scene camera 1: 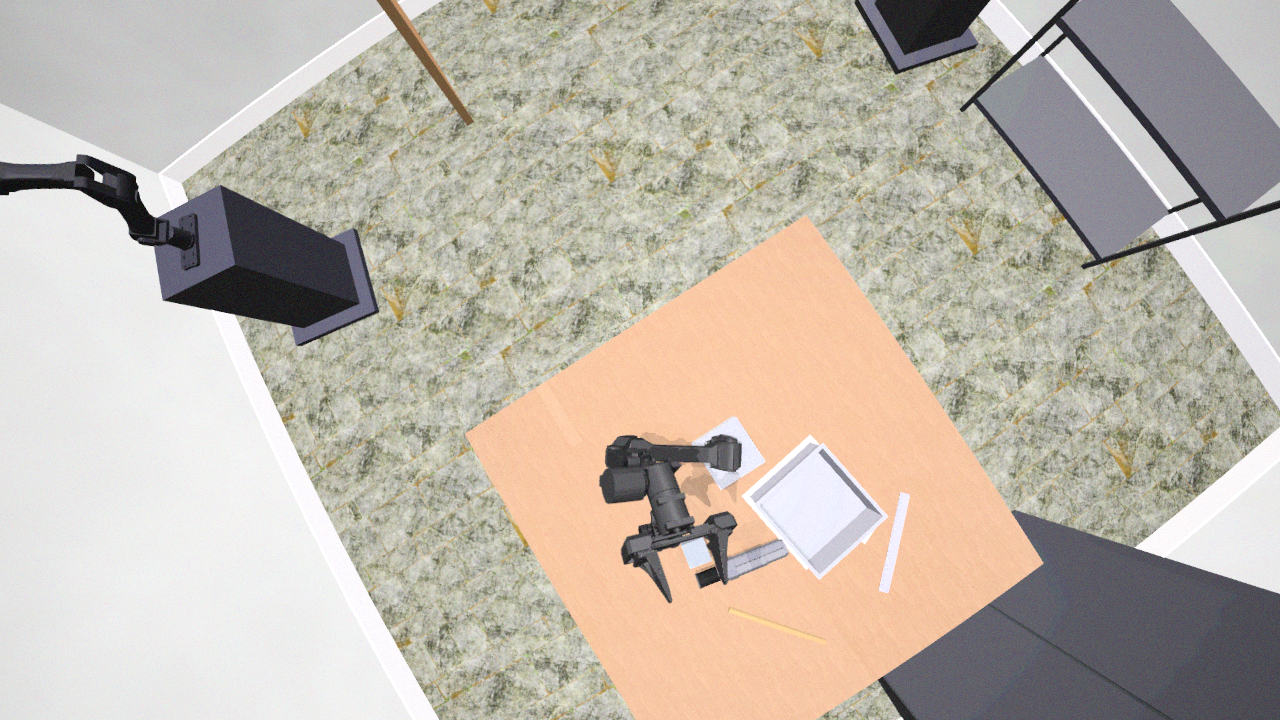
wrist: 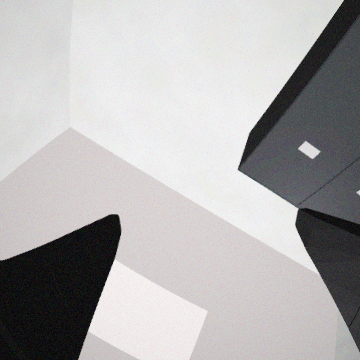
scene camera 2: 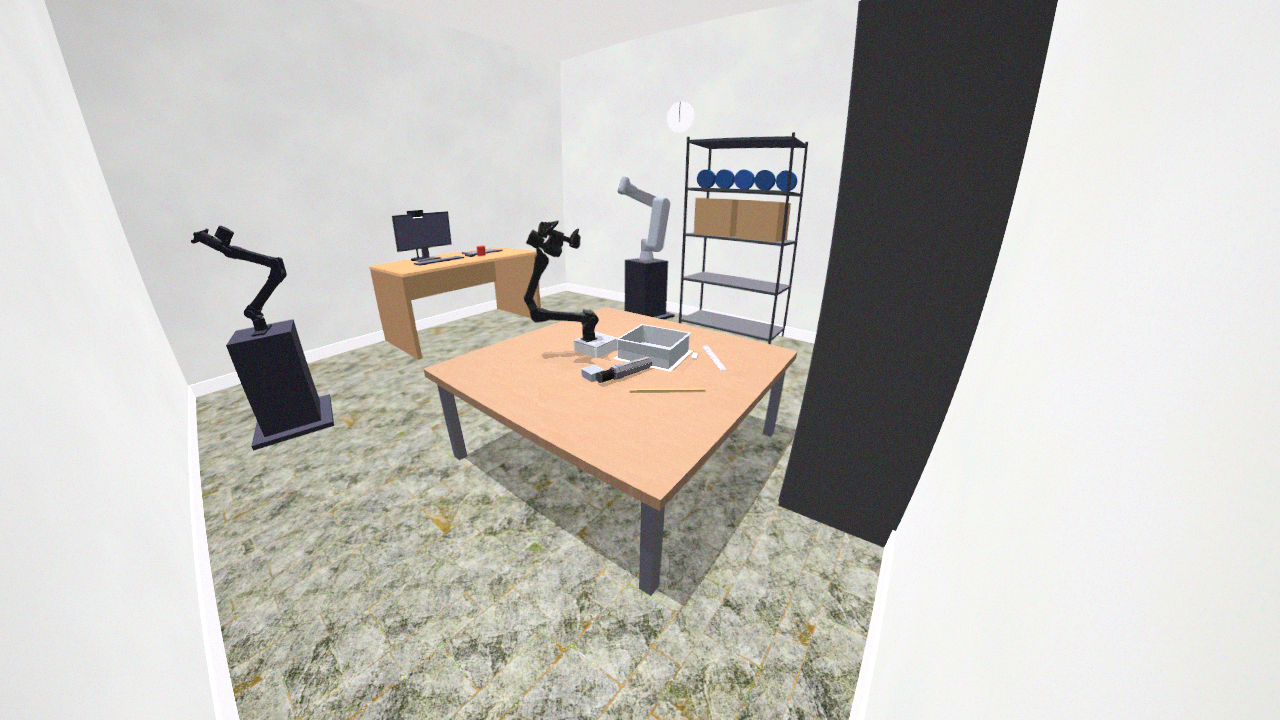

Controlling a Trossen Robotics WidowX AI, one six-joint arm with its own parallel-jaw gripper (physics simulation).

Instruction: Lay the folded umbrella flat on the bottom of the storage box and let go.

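Seen in the pictures: gripper, between the fingertips: [scene camera 1: 699,593] [wrist: 209,221] [scene camera 2: 568,225]; arm's base, origin of its link: [scene camera 1: 718,448] [scene camera 2: 588,338].
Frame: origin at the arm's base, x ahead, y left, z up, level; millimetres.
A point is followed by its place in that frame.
Observation:
The folded umbrella [scene camera 1: 758,558] {x 333, y -5, z -4 mm} [scene camera 2: 632,368] {x 368, y -37, z -19 mm}, grey with a black end, lies on the table [scene camera 1: 760,331] {x -276, y 259, z -57 mm} [scene camera 2: 537,385] {x 184, y -388, z -57 mm} outside the storage box. Its grey end points toward the box. The open-topped grey storage box [scene camera 1: 848,541] {x 371, y 247, z 15 mm} [scene camera 2: 646,352] {x 316, y 91, z 3 mm} stands upright; the scene camera 1 view shows its bottom bare. My gripper [scene camera 1: 697,591] {x 96, y -149, z 552 mm} [scene camera 2: 562,231] {x 96, y -149, z 552 mm} [wrist: 209,221] {x 96, y -149, z 552 mm} is open and empty, raised high above the table. From above its fingers overlap the black end of the umbrella, but they are far above it. Neither umbrella nor box shows in the wrist view.
A light blue block [scene camera 1: 695,552] {x 261, y -169, z -21 mm} [scene camera 2: 591,372] {x 287, y -189, z -21 mm} lies by the umbrella's black end. A yellow stick [scene camera 1: 776,625] {x 556, y -23, z -46 mm} [scene camera 2: 666,390] {x 561, y -30, z -48 mm} and a white strip [scene camera 1: 894,542] {x 461, y 397, z -55 mm} [scene camera 2: 713,358] {x 472, y 383, z -55 mm} lie on the table. A tall dark cabinet [scene camera 1: 1092,617] [scene camera 2: 930,223] [wrist: 300,120] stands beyond the table edge.

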